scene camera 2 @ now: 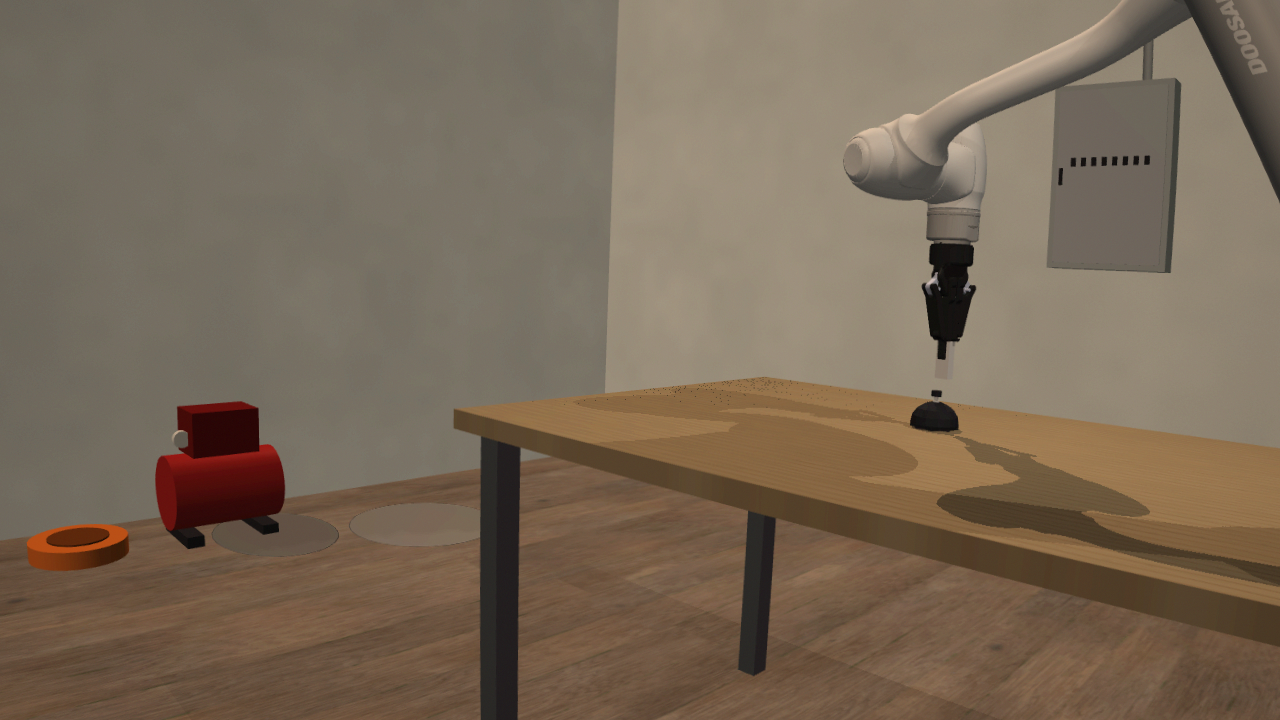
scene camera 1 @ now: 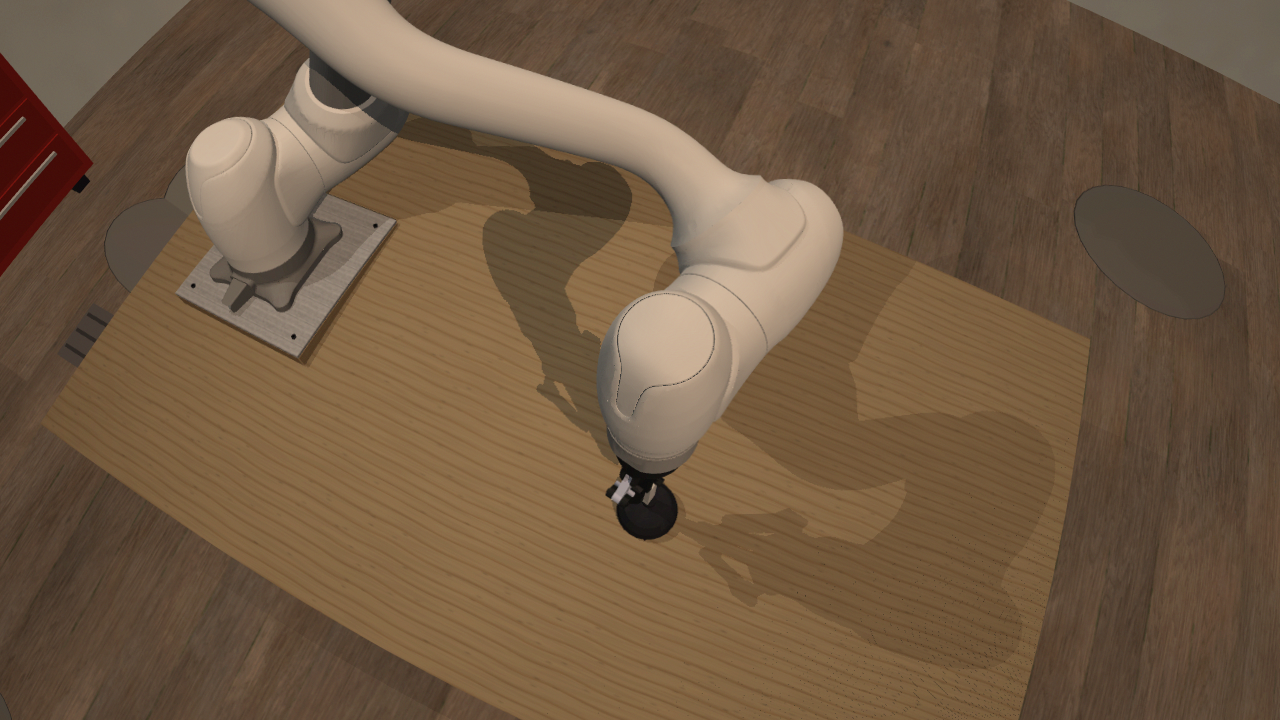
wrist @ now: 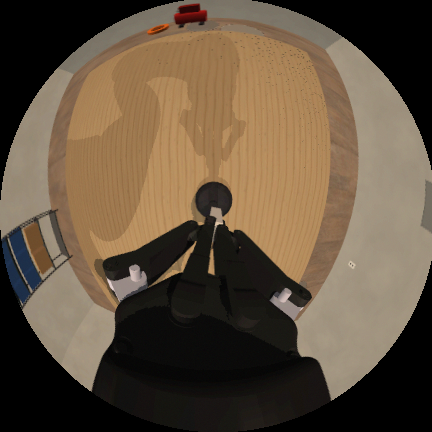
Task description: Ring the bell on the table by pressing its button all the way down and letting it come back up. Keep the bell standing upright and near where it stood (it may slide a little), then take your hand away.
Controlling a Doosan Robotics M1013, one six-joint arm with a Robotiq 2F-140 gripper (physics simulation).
Labels:
my gripper: scene camera 2 943, 378; scene camera 1; wrist
black dome bell: scene camera 2 933, 416; scene camera 1; wrist
same spot on my gripper: (wrist: 248, 267) = (scene camera 1: 631, 489)
same spot on black dome bell: (wrist: 213, 190) = (scene camera 1: 665, 512)

